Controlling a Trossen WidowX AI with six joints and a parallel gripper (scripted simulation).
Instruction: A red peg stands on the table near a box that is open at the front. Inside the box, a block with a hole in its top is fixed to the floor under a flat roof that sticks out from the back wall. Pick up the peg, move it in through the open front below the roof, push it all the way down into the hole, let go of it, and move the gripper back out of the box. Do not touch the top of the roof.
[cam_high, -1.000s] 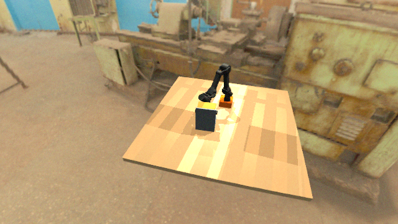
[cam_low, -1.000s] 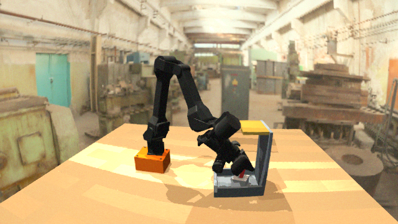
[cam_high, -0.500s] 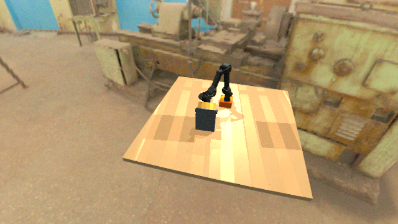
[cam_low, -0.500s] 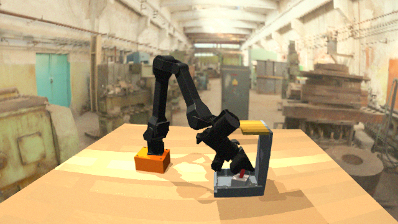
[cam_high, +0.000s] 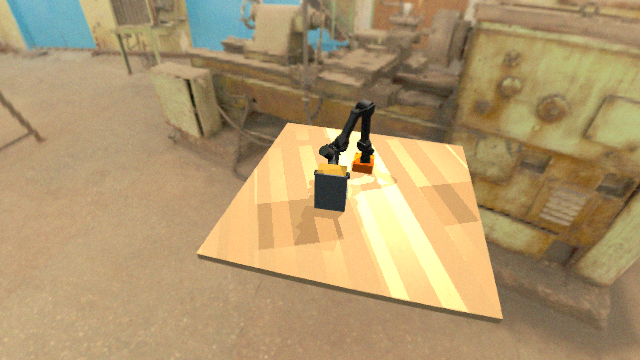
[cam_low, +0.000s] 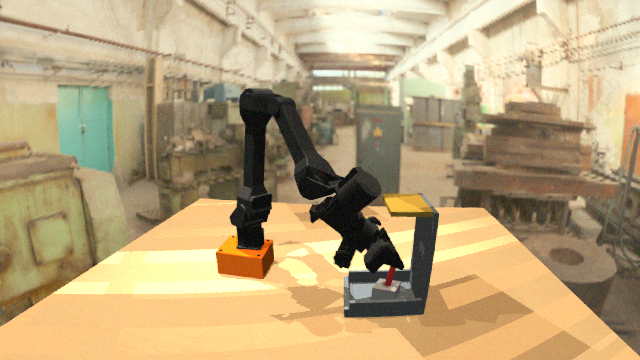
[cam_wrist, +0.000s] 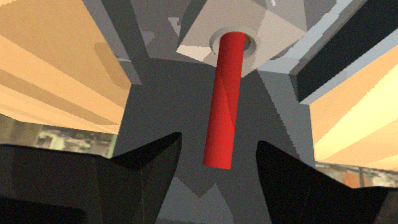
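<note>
The red peg lies 20 mm below my gripper tip and 20 mm behind it. Round my gripper tip: yellow roof (130 mm above); then box back wall (50 mm ahead, 30 mm above).
</note>
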